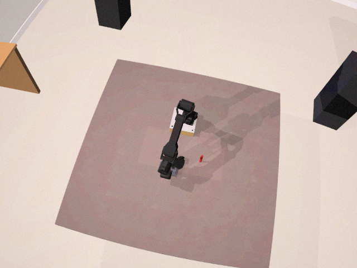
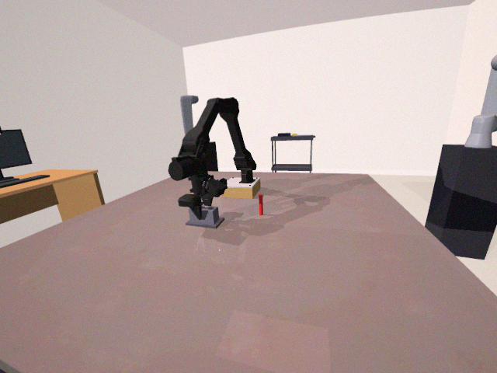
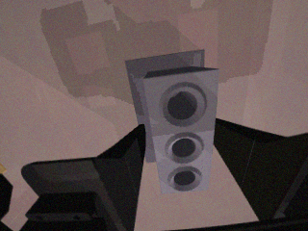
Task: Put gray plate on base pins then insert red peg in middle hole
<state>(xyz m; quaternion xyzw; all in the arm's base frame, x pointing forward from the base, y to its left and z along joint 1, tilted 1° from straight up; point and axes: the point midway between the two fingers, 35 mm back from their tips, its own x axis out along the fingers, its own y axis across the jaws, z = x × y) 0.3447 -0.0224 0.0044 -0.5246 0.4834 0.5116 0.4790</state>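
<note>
Now: the gray plate 2 cm above my gripper tip. The rest, counted from my gripper tip: red peg (17 cm to the left, 12 cm behind, 1 cm above).
</note>
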